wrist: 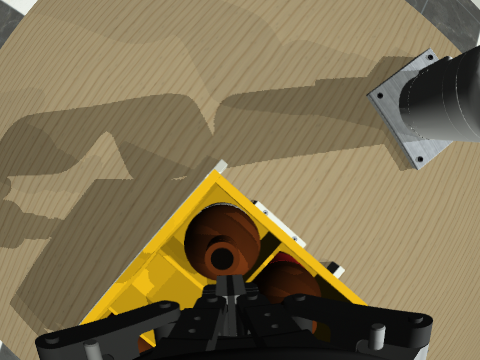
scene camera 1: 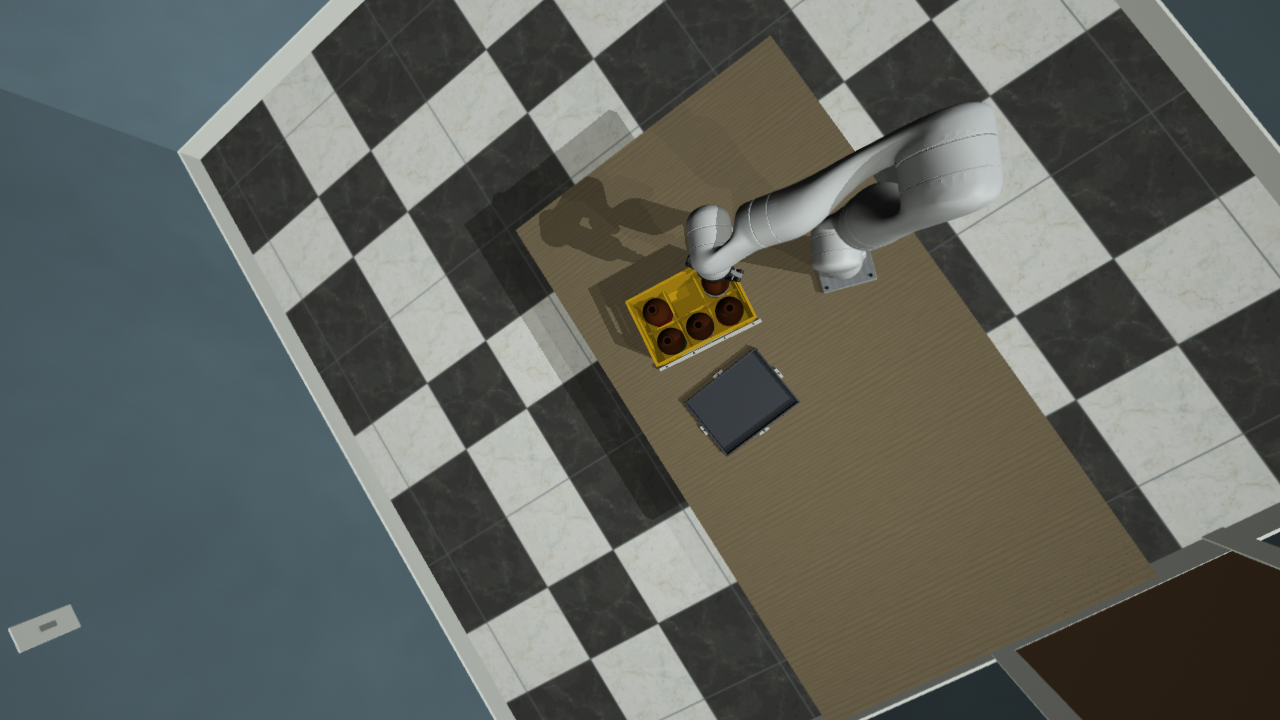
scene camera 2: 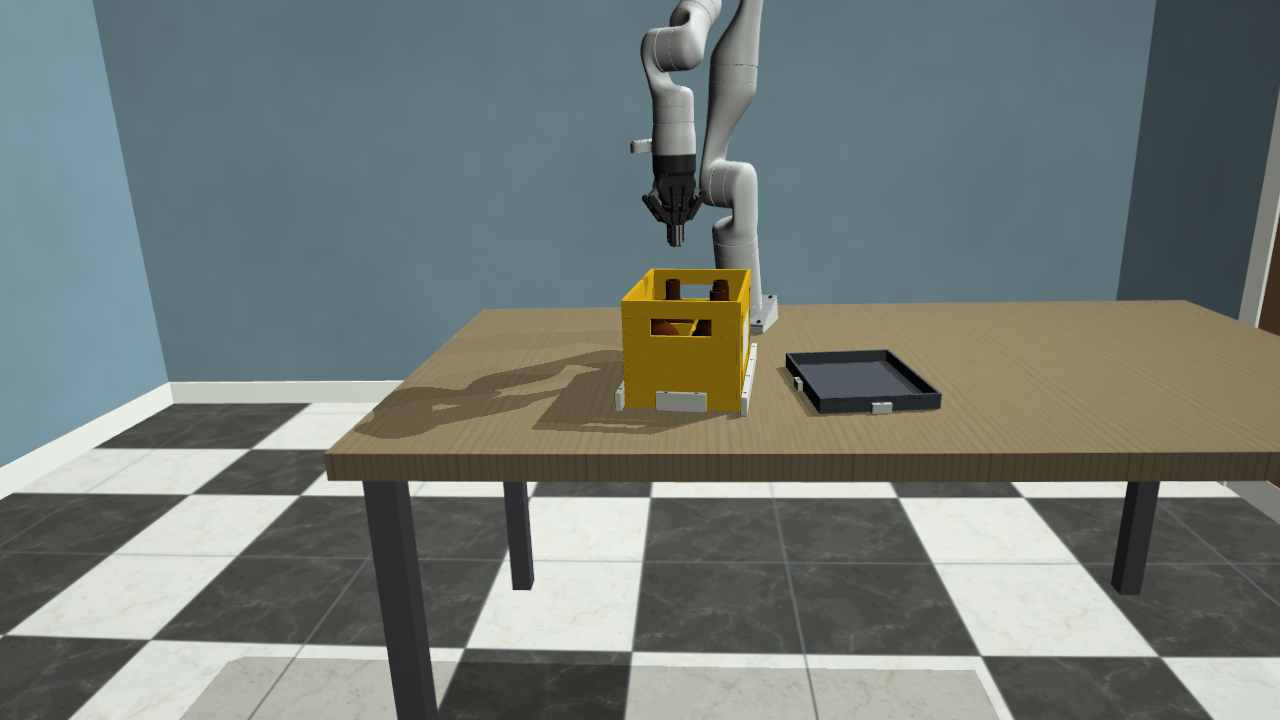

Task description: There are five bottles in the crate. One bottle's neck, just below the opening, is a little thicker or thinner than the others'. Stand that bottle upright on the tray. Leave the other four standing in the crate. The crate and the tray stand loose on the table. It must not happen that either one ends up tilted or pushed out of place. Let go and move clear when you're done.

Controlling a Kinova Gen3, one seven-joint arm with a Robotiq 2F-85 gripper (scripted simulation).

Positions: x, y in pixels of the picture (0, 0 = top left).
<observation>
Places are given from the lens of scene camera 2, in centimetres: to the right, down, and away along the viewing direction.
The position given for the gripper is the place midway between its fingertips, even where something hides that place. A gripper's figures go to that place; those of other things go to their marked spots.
gripper (scene camera 2: 675, 246): 6, -20, 143
yellow crate (scene camera 2: 716, 365): 12, 1, 124
</observation>
